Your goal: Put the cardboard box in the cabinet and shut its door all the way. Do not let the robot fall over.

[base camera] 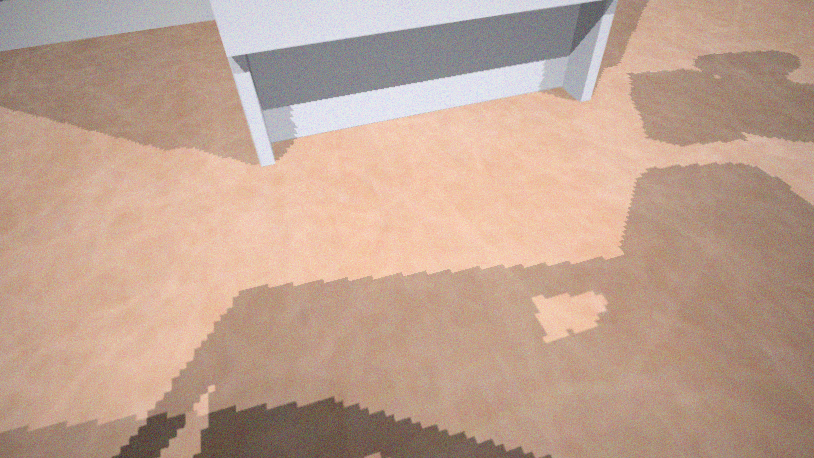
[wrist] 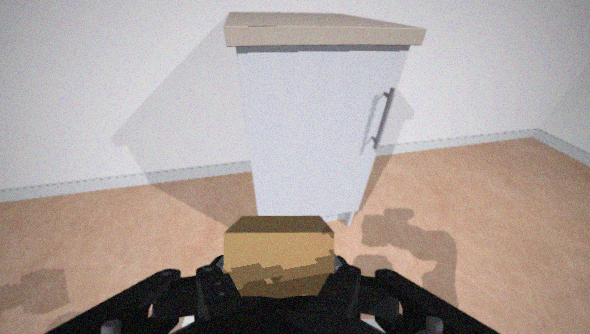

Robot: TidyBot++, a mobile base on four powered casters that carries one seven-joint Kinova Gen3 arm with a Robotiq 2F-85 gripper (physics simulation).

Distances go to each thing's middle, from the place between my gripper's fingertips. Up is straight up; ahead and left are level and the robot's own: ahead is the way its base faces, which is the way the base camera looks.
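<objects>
The cardboard box (wrist: 272, 256), that's sitting 2 cm behind my hand.
</objects>
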